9 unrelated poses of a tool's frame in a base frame.
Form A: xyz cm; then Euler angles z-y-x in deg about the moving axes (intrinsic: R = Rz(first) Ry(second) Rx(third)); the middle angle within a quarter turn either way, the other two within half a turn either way.
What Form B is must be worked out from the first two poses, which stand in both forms.
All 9 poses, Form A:
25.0, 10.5, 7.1, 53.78, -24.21, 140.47
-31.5, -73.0, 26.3, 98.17, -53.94, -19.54
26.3, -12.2, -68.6, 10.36, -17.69, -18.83
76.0, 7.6, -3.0, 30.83, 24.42, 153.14
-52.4, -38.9, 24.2, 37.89, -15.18, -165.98
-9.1, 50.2, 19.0, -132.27, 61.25, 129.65
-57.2, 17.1, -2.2, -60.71, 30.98, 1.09
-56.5, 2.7, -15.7, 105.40, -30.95, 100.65
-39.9, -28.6, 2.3, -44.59, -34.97, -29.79
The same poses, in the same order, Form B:
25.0, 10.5, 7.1, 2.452, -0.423, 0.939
-31.5, -73.0, 26.3, -0.341, -0.941, 1.713
26.3, -12.2, -68.6, -0.329, -0.309, 0.181
76.0, 7.6, -3.0, 2.673, 0.426, 0.538
-52.4, -38.9, 24.2, -2.897, -0.265, 0.661
-9.1, 50.2, 19.0, 2.263, 1.069, -2.309
-57.2, 17.1, -2.2, 0.019, 0.541, -1.060
-56.5, 2.7, -15.7, 1.757, -0.540, 1.840
-39.9, -28.6, 2.3, -0.520, -0.610, -0.778

